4 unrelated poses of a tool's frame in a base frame.
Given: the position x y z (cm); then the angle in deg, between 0 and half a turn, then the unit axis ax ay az.
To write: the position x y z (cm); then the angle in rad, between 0 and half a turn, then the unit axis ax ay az. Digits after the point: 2 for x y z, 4 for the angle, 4 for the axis.
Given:
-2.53, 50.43, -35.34, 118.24, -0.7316, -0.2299, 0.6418
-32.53, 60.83, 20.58, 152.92, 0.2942, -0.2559, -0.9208
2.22, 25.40, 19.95, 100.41, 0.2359, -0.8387, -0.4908
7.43, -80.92, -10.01, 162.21, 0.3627, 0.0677, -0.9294
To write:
-2.53, 50.43, -35.34, 2.0637, -0.7316, -0.2299, 0.6418
-32.53, 60.83, 20.58, 2.6690, 0.2942, -0.2559, -0.9208
2.22, 25.40, 19.95, 1.7525, 0.2359, -0.8387, -0.4908
7.43, -80.92, -10.01, 2.8311, 0.3627, 0.0677, -0.9294

